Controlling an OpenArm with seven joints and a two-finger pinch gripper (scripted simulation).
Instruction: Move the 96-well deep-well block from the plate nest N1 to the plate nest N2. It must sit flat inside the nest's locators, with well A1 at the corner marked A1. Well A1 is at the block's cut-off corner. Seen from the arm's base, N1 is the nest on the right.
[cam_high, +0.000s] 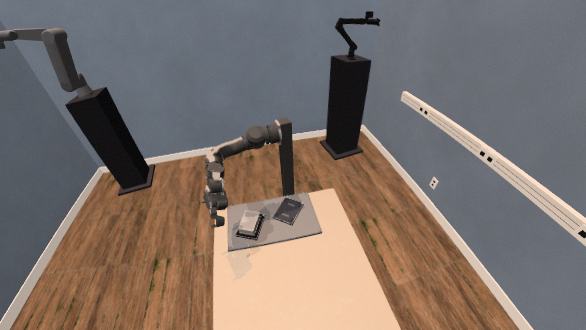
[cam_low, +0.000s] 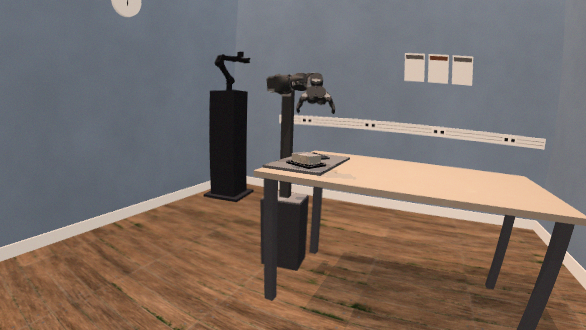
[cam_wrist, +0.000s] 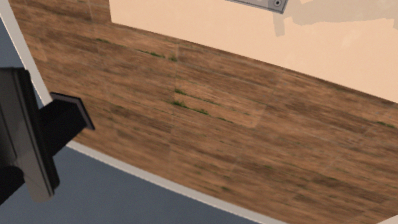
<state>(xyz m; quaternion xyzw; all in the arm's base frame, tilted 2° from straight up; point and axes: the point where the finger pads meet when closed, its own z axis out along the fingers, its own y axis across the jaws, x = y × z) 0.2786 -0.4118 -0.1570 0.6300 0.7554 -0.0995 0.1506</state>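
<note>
The 96-well deep-well block lies 7 cm behind my hand, 15 cm to the left of it and 22 cm below it. The rest, counted from my hand: black plate nest 7 cm behind, 15 cm to the left, 25 cm below.
</note>
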